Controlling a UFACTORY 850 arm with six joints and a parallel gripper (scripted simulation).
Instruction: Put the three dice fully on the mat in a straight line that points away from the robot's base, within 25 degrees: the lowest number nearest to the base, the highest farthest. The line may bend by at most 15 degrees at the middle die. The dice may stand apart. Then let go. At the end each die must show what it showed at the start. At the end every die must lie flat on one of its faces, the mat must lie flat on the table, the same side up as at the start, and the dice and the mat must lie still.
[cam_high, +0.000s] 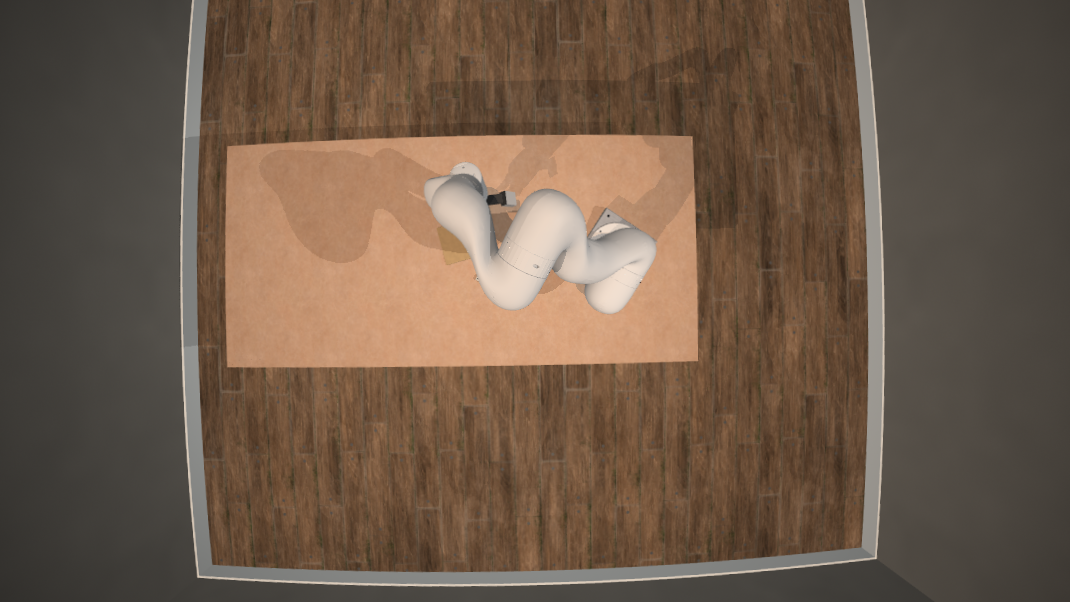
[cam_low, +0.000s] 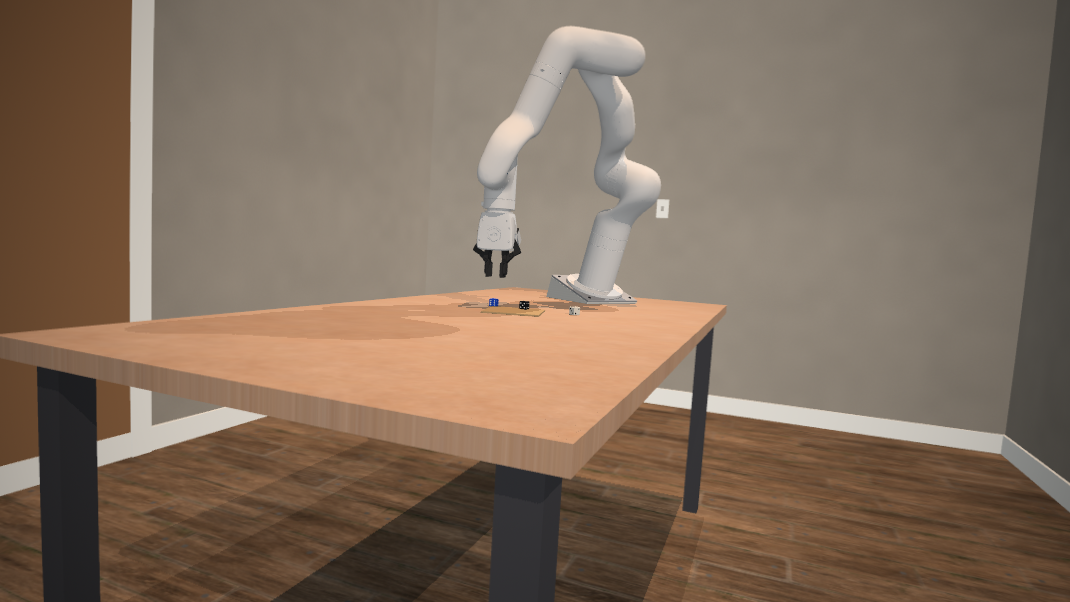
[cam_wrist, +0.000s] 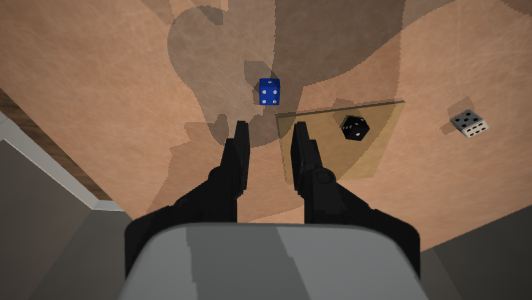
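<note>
My gripper is now 90 mm above the blue die. The rest, counted from my hand: black die (110 mm to the left, 80 mm below, 20 mm ahead); white die (230 mm to the left, 90 mm below, 20 mm behind); mat (110 mm to the left, 100 mm below, 70 mm ahead).
</note>
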